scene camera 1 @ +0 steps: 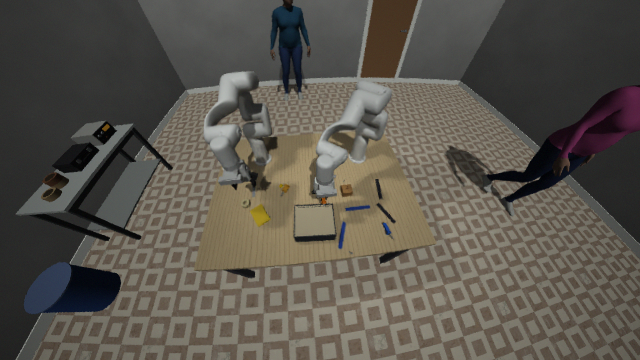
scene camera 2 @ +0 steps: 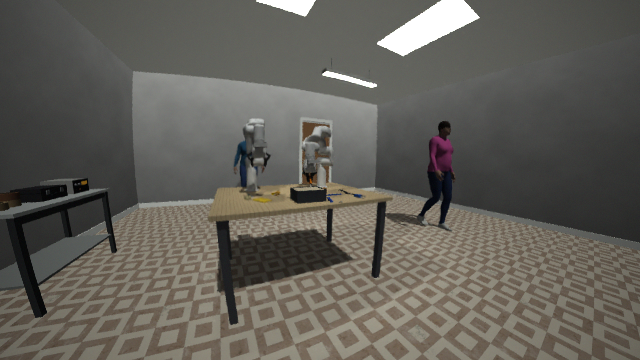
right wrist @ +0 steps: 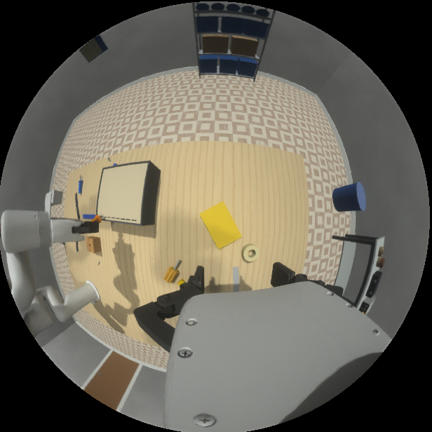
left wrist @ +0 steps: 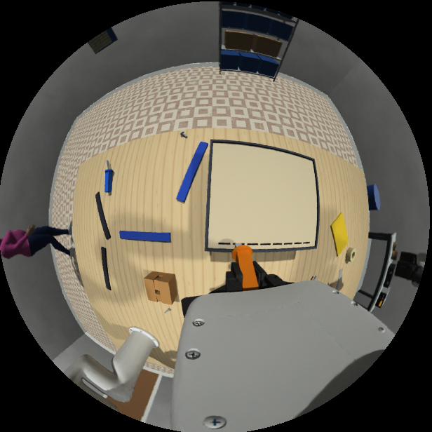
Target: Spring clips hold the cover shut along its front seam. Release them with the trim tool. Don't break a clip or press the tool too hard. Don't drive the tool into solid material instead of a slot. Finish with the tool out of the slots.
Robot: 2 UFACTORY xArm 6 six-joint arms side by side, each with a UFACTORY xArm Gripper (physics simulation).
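Where they show: left gripper, fingertip midpoint: (scene camera 1: 323, 197) (scene camera 2: 309, 181); right gripper, fingertip midpoint: (scene camera 1: 245, 186) (scene camera 2: 258, 166); left arm's base, link origin: (scene camera 1: 357, 157); right arm's base, link origin: (scene camera 1: 263, 159) (scene camera 2: 252, 190).
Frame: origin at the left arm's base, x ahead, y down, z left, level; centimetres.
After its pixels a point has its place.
Observation:
The box with a beige cover (scene camera 1: 314, 221) {x 54.9, y -7.9, z -27.1 cm} (left wrist: 262, 195) (right wrist: 122, 192) and dark rim stands on the table. A dashed row of dark slots (left wrist: 280, 243) runs along the cover's edge nearest the arms. My left gripper (left wrist: 242, 272) is shut on the orange trim tool (scene camera 1: 323, 201) {x 45.1, y -12.1, z -23.1 cm} (left wrist: 244, 257) (right wrist: 95, 218). The tool's grey tip is at the slot row, toward its left end in the left wrist view; whether it is in a slot or above it, I cannot tell. The orange handle hides part of the row. My right gripper (scene camera 1: 244, 185) {x 45.9, y -23.7, z -61.5 cm} (right wrist: 239, 276) is open and empty above the table, away from the box.
Blue bars (left wrist: 192, 172) (left wrist: 145, 236), a brown block (left wrist: 161, 287) (scene camera 1: 346, 190) {x 32.3, y -4.3, z -9.4 cm}, black strips (left wrist: 103, 215) (left wrist: 106, 268) and a blue-handled tool (left wrist: 108, 180) lie on one side of the box. A yellow sheet (right wrist: 220, 225), a tape ring (right wrist: 250, 253) and an orange-yellow clamp-like item (right wrist: 172, 272) lie on the other.

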